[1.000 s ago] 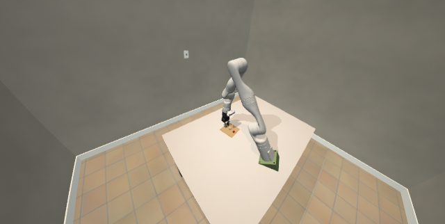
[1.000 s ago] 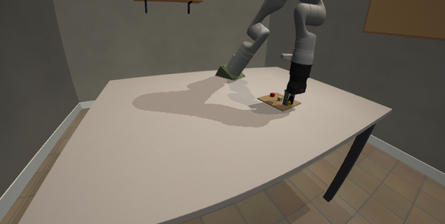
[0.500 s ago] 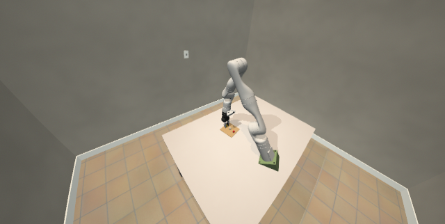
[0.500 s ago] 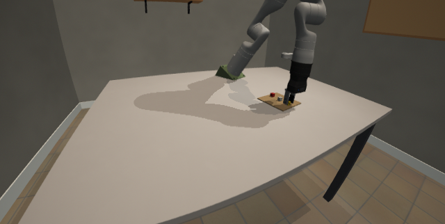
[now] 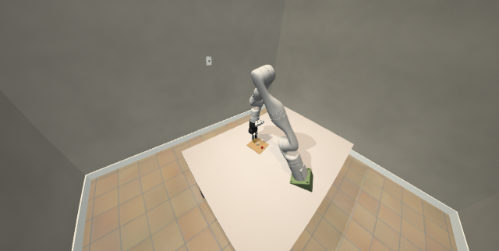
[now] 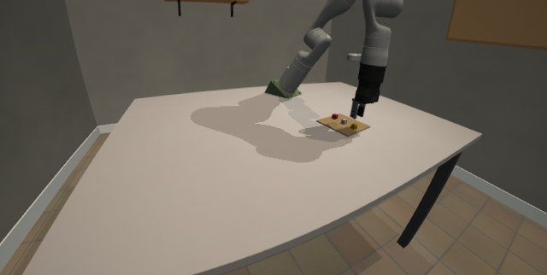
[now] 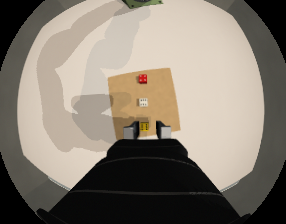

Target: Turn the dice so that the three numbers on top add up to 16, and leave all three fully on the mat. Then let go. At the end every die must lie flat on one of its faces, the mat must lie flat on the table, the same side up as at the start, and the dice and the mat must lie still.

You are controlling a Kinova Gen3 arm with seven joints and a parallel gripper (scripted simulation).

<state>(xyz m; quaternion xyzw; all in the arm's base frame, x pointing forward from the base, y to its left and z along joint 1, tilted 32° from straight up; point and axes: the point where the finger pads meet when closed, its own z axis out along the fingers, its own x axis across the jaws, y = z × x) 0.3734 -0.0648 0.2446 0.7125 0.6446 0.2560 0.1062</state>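
My hand is 1 cm to the left of the yellow die and 5 cm above it. Also, from my hand: white die 4 cm behind, 5 cm below; tan mat 4 cm behind, 6 cm below; red die 9 cm behind, 5 cm below.
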